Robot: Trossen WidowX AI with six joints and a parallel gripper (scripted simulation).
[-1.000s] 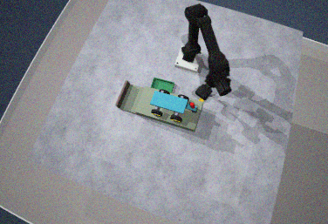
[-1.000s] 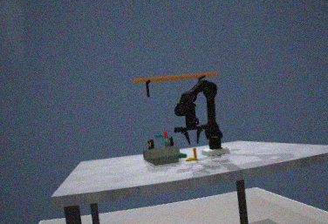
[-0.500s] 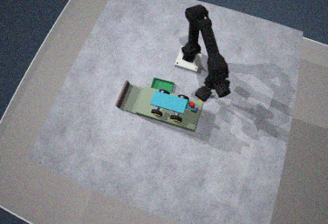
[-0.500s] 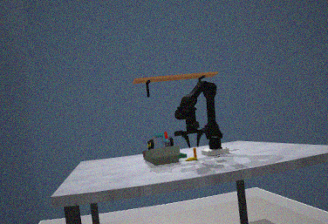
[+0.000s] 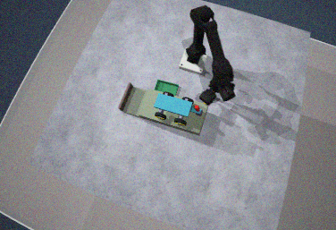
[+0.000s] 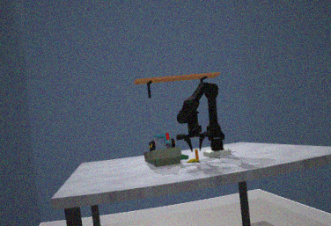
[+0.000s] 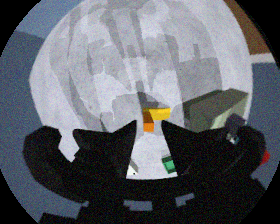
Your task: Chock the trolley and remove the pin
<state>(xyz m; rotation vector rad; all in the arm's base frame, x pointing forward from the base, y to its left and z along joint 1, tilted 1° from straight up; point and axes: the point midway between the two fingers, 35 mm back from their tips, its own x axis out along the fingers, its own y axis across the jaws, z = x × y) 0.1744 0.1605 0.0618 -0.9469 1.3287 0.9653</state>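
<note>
Right now my gripper tip is 2 cm short of the yellow chock, 1 cm to the left of it and 3 cm above it. From my gripper tip the other things lie so: red-headed stop pin 14 cm ahead, 4 cm to the right, 8 cm above; then brown ramp lip 17 cm ahead, 42 cm to the right, 2 cm below; then trolley 16 cm ahead, 15 cm to the right, 6 cm above.
</note>
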